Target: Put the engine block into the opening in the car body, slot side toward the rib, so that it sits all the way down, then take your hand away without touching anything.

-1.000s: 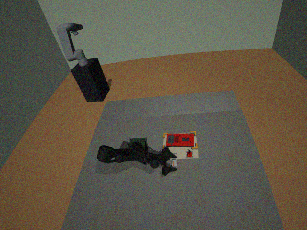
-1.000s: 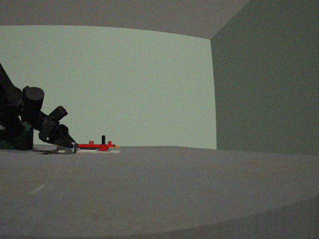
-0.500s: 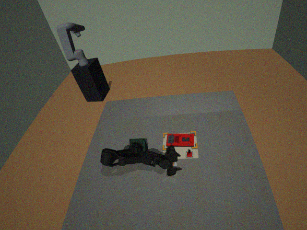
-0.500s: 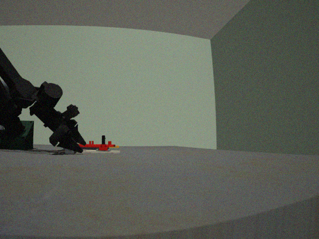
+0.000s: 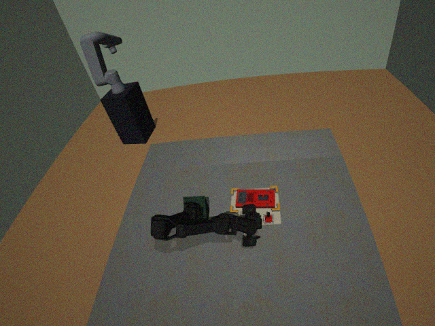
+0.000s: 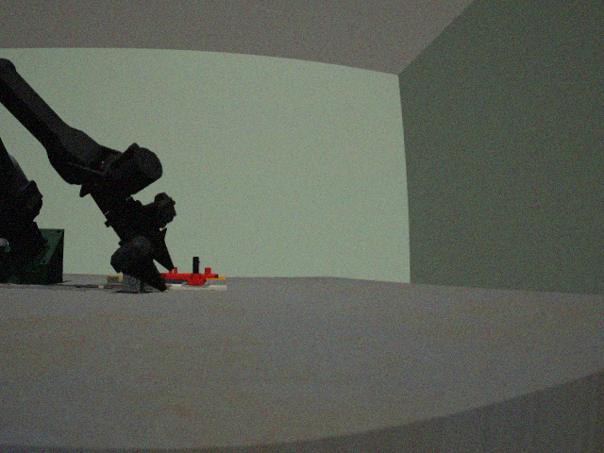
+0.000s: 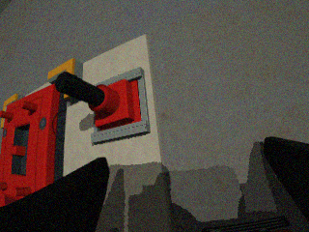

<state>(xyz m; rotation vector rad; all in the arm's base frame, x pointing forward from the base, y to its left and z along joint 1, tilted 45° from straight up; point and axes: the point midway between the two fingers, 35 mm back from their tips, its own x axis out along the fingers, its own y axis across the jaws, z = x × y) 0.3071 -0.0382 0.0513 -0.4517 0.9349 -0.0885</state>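
Right now my gripper tip is 6 cm past the engine block, 3 cm to the left of it and 1 cm above it.
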